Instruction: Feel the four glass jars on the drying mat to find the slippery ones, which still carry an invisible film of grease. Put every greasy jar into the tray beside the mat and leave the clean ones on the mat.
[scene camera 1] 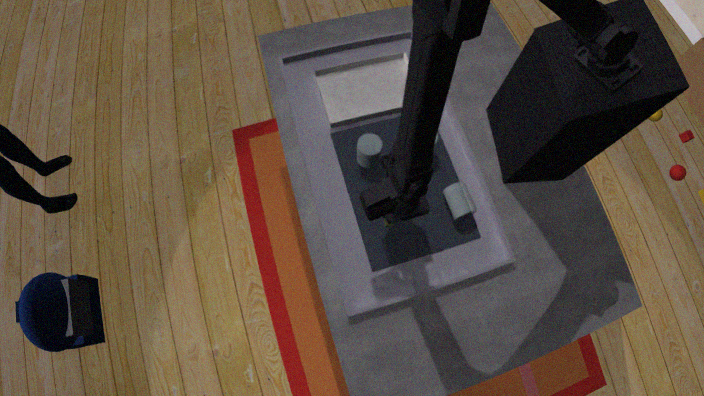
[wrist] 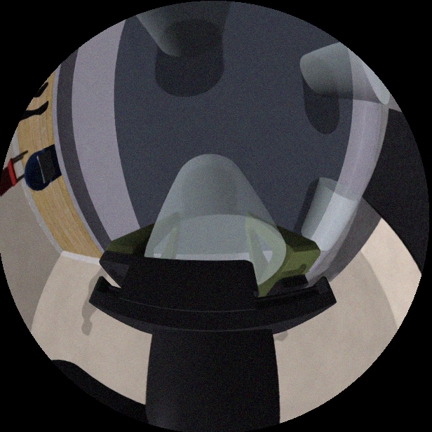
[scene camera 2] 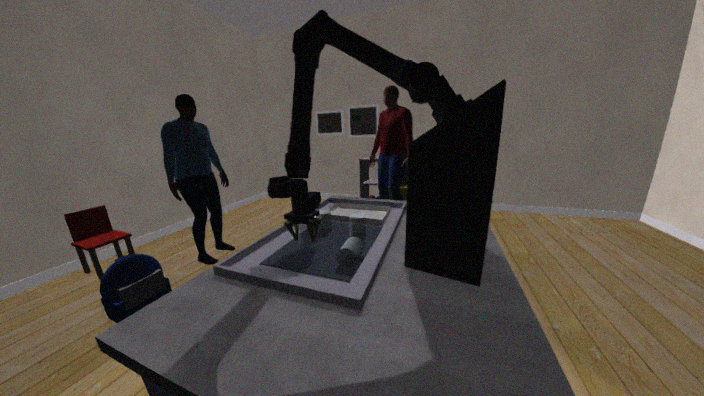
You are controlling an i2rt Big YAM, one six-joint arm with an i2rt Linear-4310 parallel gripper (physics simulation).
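Places are measured from the arm's base along level axes (x ahead, y left, z up), in metres.
Pixels of known places: gripper, between the fingertips: [scene camera 1: 400,215] [scene camera 2: 305,240]; arm's base, origin of its link: [scene camera 1: 607,64] [scene camera 2: 454,119].
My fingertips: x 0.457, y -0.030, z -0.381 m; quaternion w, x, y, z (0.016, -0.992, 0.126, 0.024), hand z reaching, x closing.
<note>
For each thing: its top centre in the pictures, then the offset to it from my fingertips. Level surfaces: height alone.
- dark drying mat, height of its surface: dz -0.043 m
- second jar, centre of its top: [scene camera 1: 369,144] [scene camera 2: 323,211] dx -0.027, dy -0.193, dz +0.041 m
- third jar, centre of its top: [scene camera 2: 357,215] dx -0.171, dy -0.138, dz +0.041 m
- fourth jar, centre of its top: [scene camera 1: 463,197] [scene camera 2: 350,242] dx -0.161, dy +0.050, dz +0.021 m
- pale tray, centre of its top: [scene camera 1: 370,84] [scene camera 2: 357,210] dx -0.157, dy -0.385, dz -0.017 m
- grey table, height of its surface: dz -0.048 m
My gripper [scene camera 1: 398,219] [scene camera 2: 304,238] [wrist: 212,217] is shut on a glass jar [wrist: 210,185], which stands between its green fingers over the near part of the dark drying mat [scene camera 1: 445,239] [scene camera 2: 320,265] [wrist: 260,125]. Whether this jar touches the mat is unclear. A second jar [scene camera 1: 369,150] [wrist: 185,30] stands upright on the mat near the tray. A third jar [scene camera 2: 356,225] [wrist: 330,70] stands across from it, mostly hidden by the arm in the first scene view. A fourth jar [scene camera 1: 457,200] [scene camera 2: 351,245] [wrist: 330,215] appears to lie on its side. The pale tray [scene camera 1: 367,90] [scene camera 2: 360,214] adjoins the mat's far end.
A raised light-grey rim [scene camera 1: 320,200] [scene camera 2: 300,287] surrounds the mat and tray. The black arm pedestal [scene camera 1: 560,110] [scene camera 2: 450,200] stands beside it on the grey table [scene camera 1: 380,350] [scene camera 2: 325,345]. Two people [scene camera 2: 187,150] [scene camera 2: 392,135] stand beyond the table.
</note>
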